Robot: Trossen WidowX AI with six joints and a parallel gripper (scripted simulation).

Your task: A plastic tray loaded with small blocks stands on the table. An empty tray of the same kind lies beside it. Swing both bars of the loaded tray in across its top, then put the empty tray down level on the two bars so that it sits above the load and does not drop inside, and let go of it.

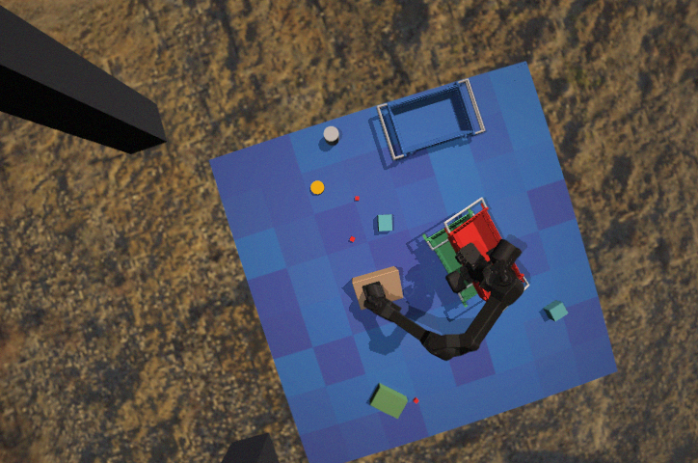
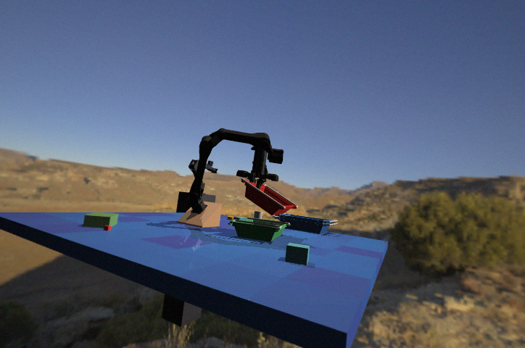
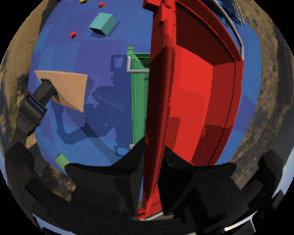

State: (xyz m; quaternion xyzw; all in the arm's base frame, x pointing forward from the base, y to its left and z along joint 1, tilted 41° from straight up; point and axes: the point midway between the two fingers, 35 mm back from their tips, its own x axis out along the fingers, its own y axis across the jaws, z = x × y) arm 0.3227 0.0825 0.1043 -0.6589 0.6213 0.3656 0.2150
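The red tray is 80 mm ahead of my gripper tip and 20 mm to the left of it. The rest, counted from my gripper tip: small red block (30 mm ahead, 170 mm below); small red cube (280 mm behind, 480 mm to the right, 170 mm below); green block (390 mm behind, 440 mm to the right, 160 mm below).
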